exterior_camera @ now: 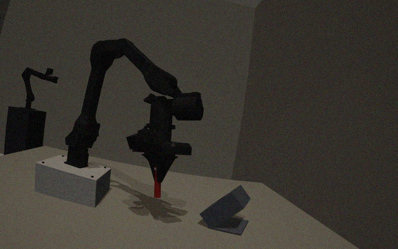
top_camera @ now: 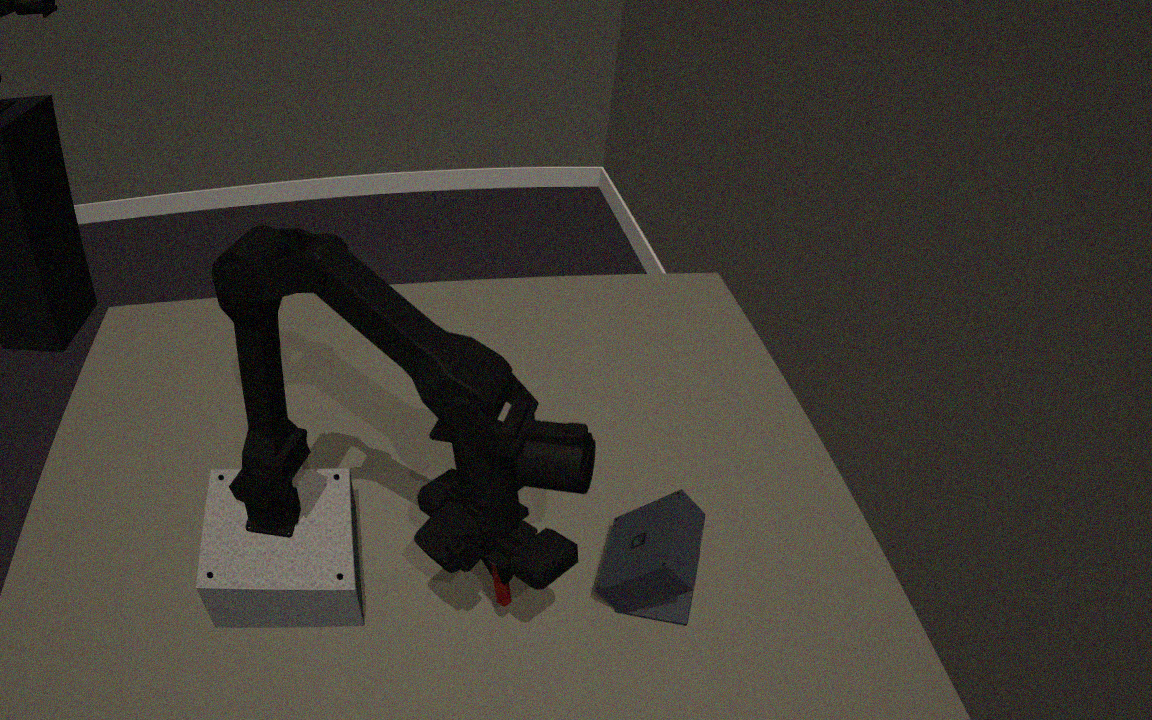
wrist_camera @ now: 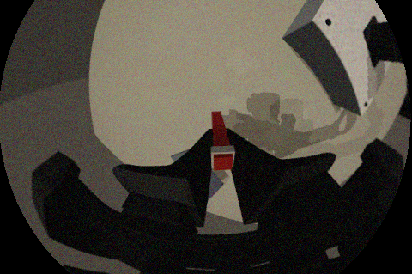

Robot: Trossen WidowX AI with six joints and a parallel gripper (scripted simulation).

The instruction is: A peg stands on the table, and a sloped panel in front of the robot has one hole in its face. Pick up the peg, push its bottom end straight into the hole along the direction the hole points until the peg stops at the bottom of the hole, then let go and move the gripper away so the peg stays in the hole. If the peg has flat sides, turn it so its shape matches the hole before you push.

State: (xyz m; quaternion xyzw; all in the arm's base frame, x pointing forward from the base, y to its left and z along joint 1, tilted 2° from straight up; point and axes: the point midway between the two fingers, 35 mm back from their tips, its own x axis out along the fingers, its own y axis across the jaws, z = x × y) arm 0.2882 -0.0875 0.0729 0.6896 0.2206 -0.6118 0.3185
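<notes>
Now: gripper tip 19 cm short of the blue-grey sloped panel, 9 cm to the right of it and 6 cm above it. From my gripper tip the other things lie so: red square peg 2 cm above.
</notes>
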